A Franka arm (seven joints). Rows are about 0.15 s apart.
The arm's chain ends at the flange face. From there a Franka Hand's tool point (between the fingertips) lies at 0.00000 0.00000 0.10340 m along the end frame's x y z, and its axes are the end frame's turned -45 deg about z.
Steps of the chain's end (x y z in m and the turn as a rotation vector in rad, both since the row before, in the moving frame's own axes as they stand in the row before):
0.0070, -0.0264, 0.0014, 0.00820, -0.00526, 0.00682
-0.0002, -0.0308, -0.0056, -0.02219, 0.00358, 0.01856
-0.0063, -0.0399, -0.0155, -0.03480, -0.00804, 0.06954
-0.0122, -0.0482, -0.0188, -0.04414, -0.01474, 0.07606
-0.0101, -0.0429, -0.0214, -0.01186, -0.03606, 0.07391
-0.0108, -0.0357, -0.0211, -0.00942, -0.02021, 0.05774
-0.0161, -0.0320, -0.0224, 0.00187, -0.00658, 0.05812
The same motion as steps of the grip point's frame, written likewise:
0.0238, -0.0147, 0.0014, 0.00952, 0.00208, 0.00682
0.0203, -0.0200, -0.0056, -0.01822, -0.01316, 0.01856
0.0206, -0.0308, -0.0156, -0.01892, -0.03029, 0.06954
0.0211, -0.0407, -0.0189, -0.02079, -0.04163, 0.07606
0.0198, -0.0394, -0.0215, 0.01711, -0.03388, 0.07391
0.0155, -0.0337, -0.0211, 0.00763, -0.02095, 0.05774
0.0109, -0.0346, -0.0224, 0.00598, -0.00333, 0.05812

